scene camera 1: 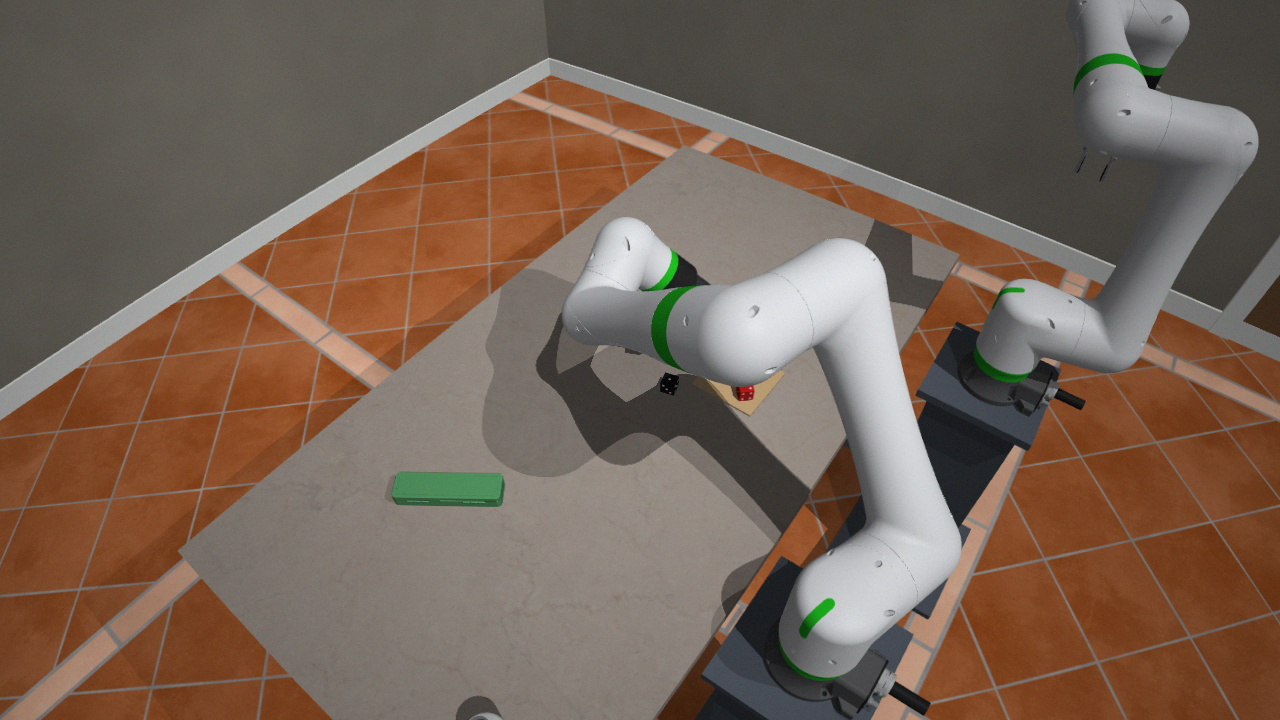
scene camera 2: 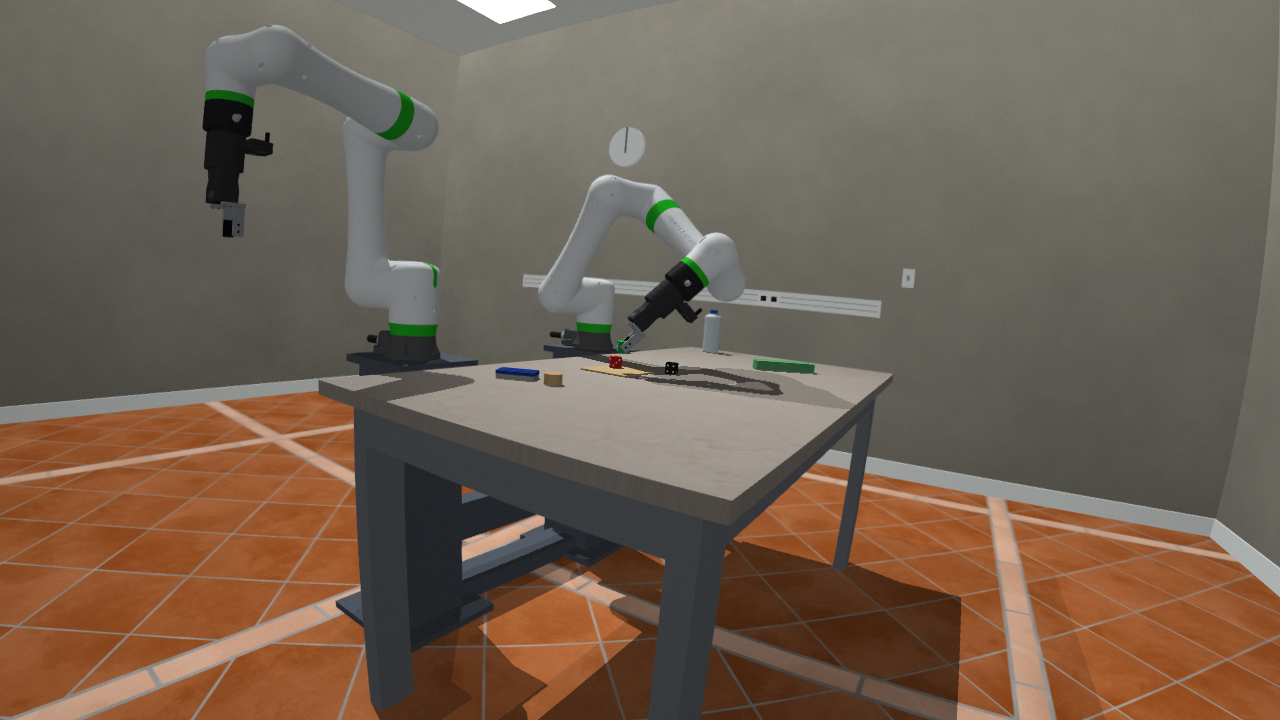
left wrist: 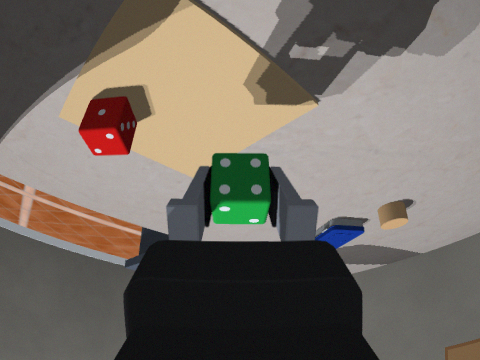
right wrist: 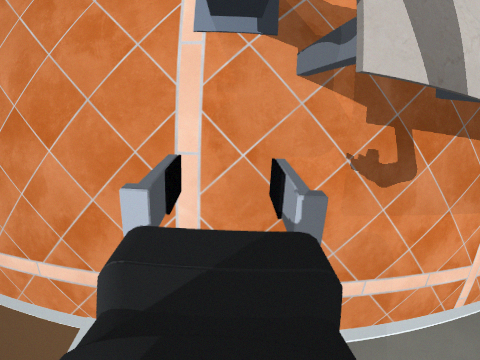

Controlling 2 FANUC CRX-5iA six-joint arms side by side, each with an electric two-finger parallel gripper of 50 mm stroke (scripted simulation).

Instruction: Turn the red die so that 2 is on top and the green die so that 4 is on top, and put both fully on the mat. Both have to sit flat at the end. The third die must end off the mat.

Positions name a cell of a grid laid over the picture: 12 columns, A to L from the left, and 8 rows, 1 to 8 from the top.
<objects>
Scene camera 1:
tan mat: G5
green box: D6
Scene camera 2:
my left gripper: F4
my right gripper: C3
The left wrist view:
my left gripper: F5
tan mat: E2
red die: C3
green die: G5
blue block: I6
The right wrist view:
my right gripper: F4
</objects>
